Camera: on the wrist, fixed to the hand. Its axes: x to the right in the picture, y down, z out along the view.
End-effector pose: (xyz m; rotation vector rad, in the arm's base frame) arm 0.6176 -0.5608 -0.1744 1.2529 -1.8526 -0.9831
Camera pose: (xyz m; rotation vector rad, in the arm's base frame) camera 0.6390 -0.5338 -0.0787 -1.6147 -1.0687 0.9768
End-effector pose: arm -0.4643 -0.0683 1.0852 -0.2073 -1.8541 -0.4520
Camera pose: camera -0.3775 -0.0170 1.0983 -2.0287 0.4232 1.4800
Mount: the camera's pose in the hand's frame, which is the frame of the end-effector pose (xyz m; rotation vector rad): -0.0202 0.0807 -0.0585 -0.0065 0.3983 3.1109
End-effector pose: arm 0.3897 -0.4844 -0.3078 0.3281 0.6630 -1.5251
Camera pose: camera 0.4590 -0.4298 -0.3584 0.8586 -0.1319 1.5405
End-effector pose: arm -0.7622 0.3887 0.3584 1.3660 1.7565 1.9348
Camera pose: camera -0.7589 0.3125 0.4257 -1.1181 0.9828 -0.3469
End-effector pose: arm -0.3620 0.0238 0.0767 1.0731 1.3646 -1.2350
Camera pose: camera -0.2852 0.0898 0.0862 1.5451 -0.9291 1.3353
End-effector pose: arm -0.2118 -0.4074 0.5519 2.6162 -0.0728 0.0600
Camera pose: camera -0.2387 -0.4470 0.6416 0.0853 2.8761 -1.1799
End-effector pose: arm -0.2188 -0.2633 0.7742 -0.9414 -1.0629 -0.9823
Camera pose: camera -0.1313 -0.2921 0.7311 -1.0001 1.1985 1.4335
